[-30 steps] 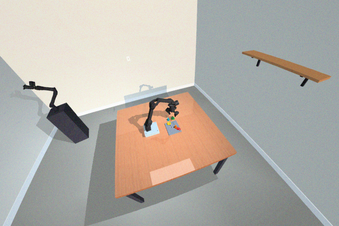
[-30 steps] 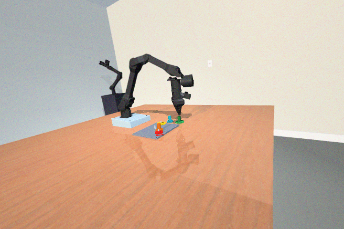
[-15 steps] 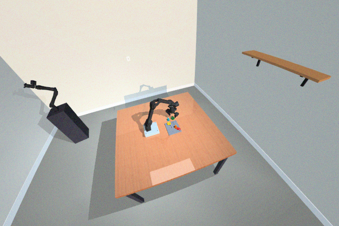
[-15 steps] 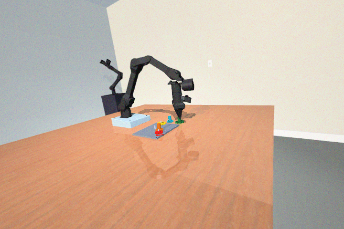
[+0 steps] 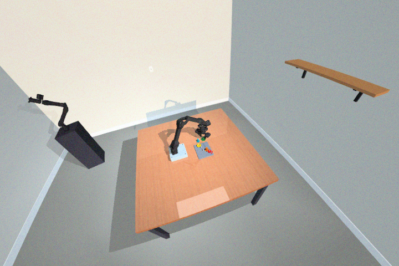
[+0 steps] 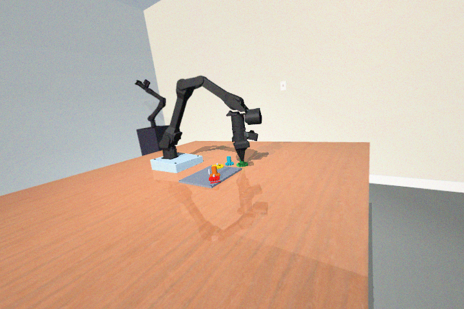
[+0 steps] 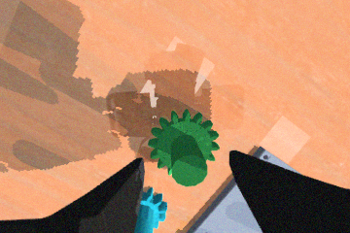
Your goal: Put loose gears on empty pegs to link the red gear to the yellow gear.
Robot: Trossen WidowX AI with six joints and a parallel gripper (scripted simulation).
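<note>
My gripper tip is 17 cm to the left of the orange gear and 5 cm past it. The rest, counted from my gripper tip: teal gear 7 cm behind, 1 cm to the left, 1 cm below; then yellow gear 10 cm behind, 6 cm to the right, 1 cm below; then green gear 1 cm below.
</note>
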